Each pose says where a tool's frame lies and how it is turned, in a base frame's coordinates. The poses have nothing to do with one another.
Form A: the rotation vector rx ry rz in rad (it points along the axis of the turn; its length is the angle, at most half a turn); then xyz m.
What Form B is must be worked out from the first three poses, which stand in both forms.
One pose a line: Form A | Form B
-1.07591, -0.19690, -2.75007, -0.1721, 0.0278, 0.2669 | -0.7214, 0.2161, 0.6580, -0.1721; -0.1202, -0.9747, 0.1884, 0.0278; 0.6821, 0.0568, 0.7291, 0.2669; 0, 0, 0, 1
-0.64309, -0.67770, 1.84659, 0.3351, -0.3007, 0.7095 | -0.3355, -0.6332, -0.6975, 0.3351; 0.9341, -0.3197, -0.1591, -0.3007; -0.1223, -0.7049, 0.6987, 0.7095; 0, 0, 0, 1
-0.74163, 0.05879, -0.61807, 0.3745, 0.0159, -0.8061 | 0.8218, 0.5060, 0.2619, 0.3745; -0.5463, 0.5692, 0.6145, 0.0159; 0.1618, -0.6481, 0.7442, -0.8061; 0, 0, 0, 1
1.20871, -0.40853, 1.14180, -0.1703, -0.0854, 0.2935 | 0.4277, -0.8524, 0.3009, -0.1703; 0.4680, -0.0760, -0.8804, -0.0854; 0.7733, 0.5174, 0.3665, 0.2935; 0, 0, 0, 1
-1.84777, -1.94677, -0.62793, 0.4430, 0.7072, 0.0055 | -0.0610, 0.9977, 0.0289, 0.4430; 0.8266, 0.0342, 0.5618, 0.7072; 0.5595, 0.0582, -0.8268, 0.0055; 0, 0, 0, 1
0.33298, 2.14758, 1.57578, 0.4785, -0.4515, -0.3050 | -0.8681, -0.0708, 0.4913, 0.4785; 0.4474, 0.3170, 0.8363, -0.4515; -0.2150, 0.9458, -0.2435, -0.3050; 0, 0, 0, 1
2.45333, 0.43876, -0.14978, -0.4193, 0.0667, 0.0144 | 0.9380, 0.3467, -0.0004, -0.4193; 0.2746, -0.7436, -0.6096, 0.0667; -0.2117, 0.5716, -0.7927, 0.0144; 0, 0, 0, 1
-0.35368, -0.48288, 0.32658, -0.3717, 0.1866, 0.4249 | 0.8366, -0.2197, -0.5019, -0.3717; 0.3840, 0.8885, 0.2511, 0.1866; 0.3908, -0.4027, 0.8277, 0.4249; 0, 0, 0, 1
